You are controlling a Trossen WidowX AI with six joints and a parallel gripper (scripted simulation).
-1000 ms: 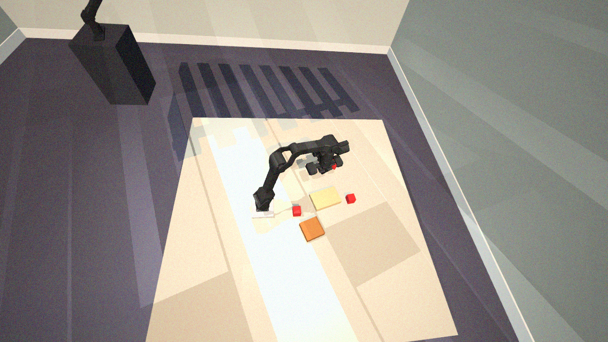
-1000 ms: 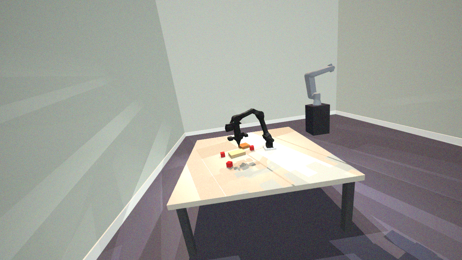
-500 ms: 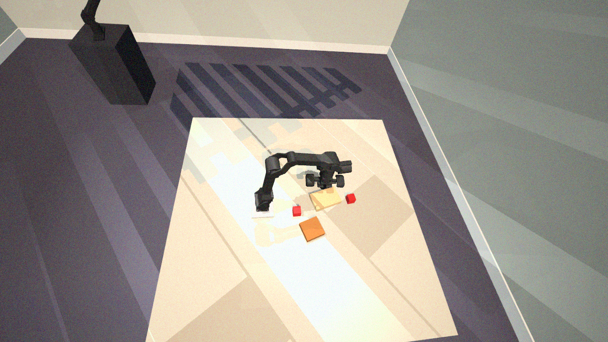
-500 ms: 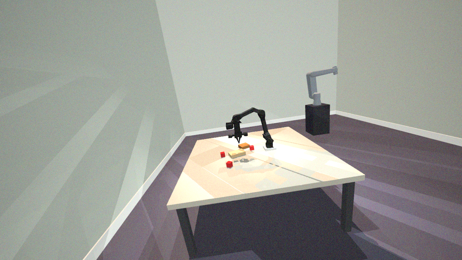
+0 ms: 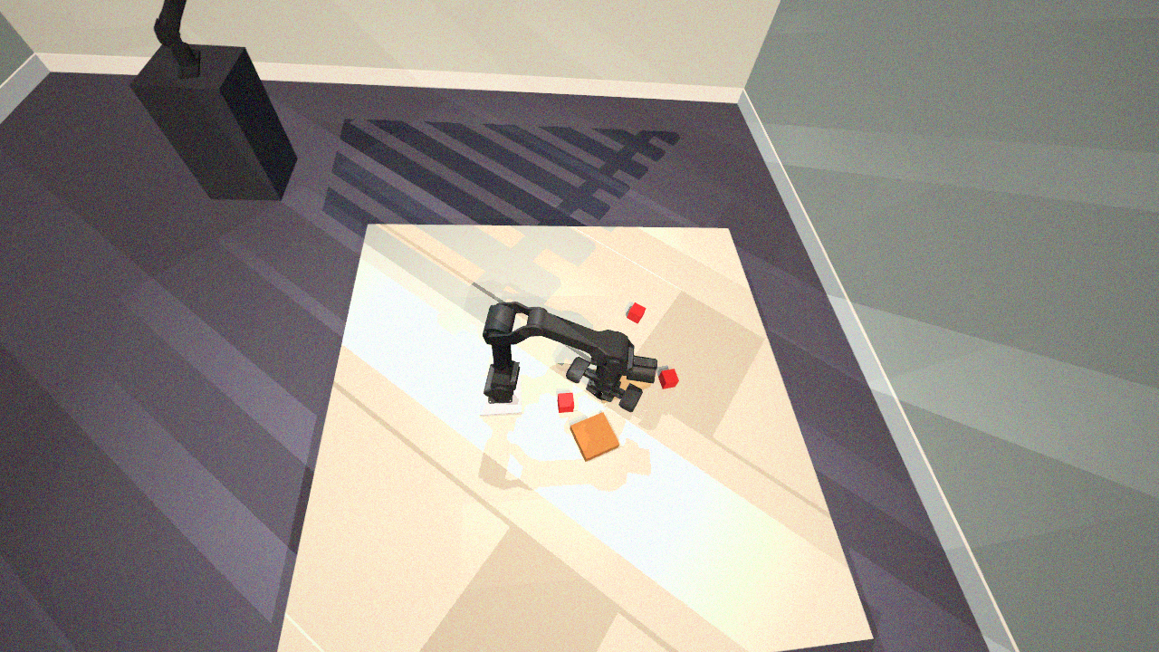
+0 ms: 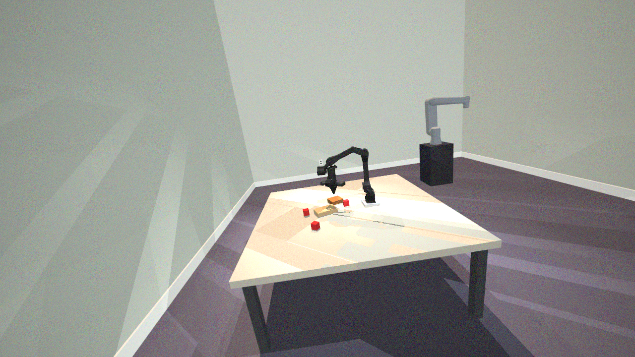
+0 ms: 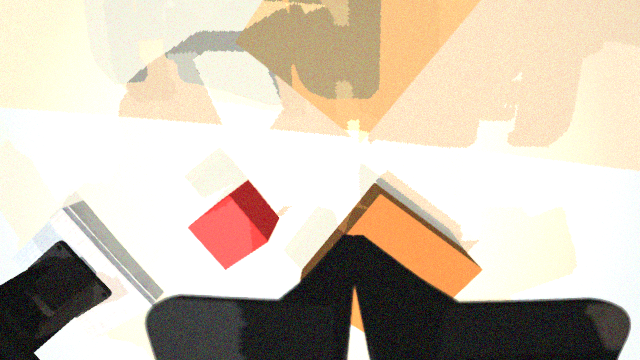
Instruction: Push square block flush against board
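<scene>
Right now the square block is 1 cm behind my gripper tip, 8 cm to the right of it and 8 cm below it. Round my gripper tip: tan board: 8 cm ahead, 9 cm to the left, 8 cm below.
</scene>
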